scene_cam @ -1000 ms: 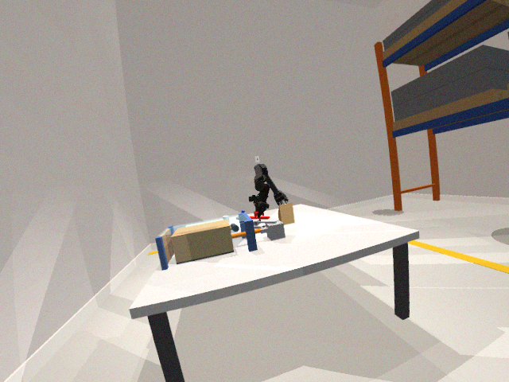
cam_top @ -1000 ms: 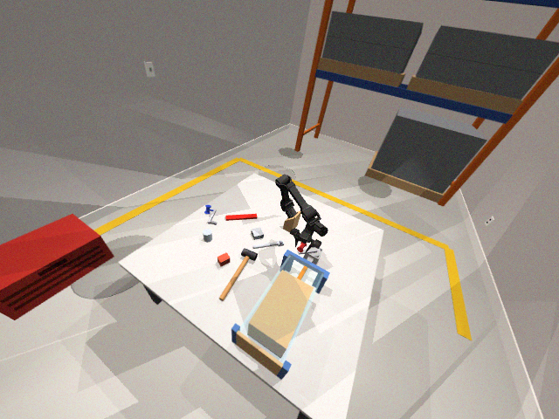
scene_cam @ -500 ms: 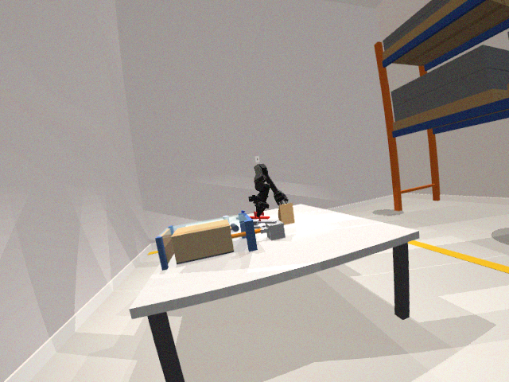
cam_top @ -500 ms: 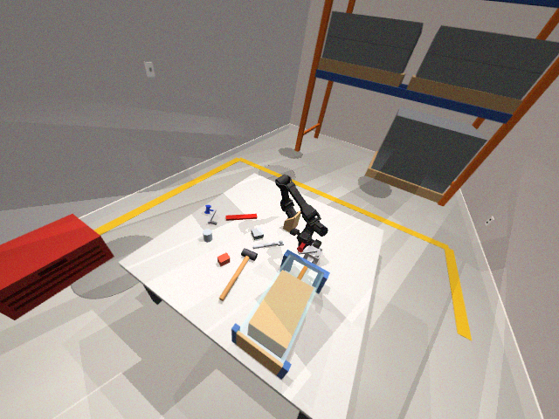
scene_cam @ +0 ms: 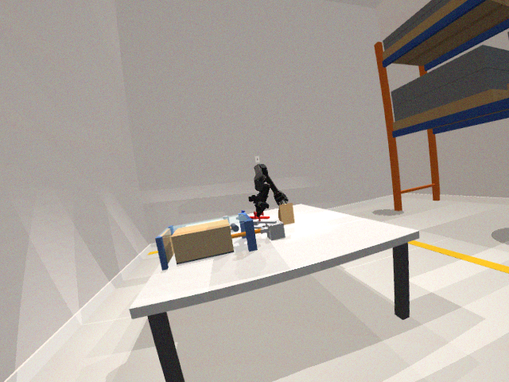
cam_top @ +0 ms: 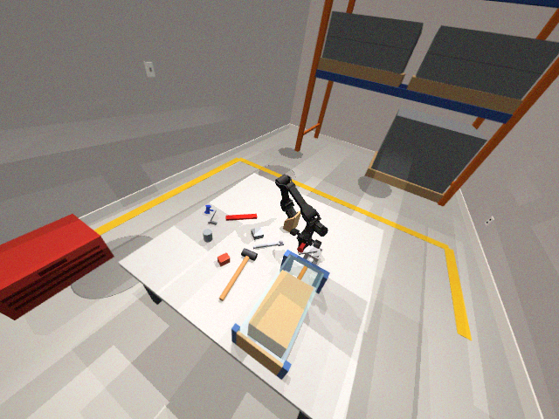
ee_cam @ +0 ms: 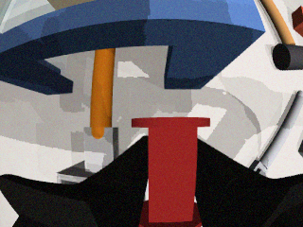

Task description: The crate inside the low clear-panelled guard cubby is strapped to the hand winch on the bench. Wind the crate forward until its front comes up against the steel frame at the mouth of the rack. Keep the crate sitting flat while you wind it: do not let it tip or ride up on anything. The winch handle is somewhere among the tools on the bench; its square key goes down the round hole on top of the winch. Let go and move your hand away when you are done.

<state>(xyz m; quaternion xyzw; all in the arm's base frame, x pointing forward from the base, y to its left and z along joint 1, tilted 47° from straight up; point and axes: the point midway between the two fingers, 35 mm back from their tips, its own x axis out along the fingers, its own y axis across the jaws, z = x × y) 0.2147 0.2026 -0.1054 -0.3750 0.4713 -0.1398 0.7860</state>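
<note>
Now: the red-knobbed winch handle 4 cm behind my gripper tip, 3 cm below it and 2 cm to the left of it. From my gripper tip the other things lie so: grey hand winch (11 cm behind, 10 cm below, 5 cm to the left); then red knob (1 cm behind); then frame (8 cm to the left, 6 cm ahead, 3 cm below).
</note>
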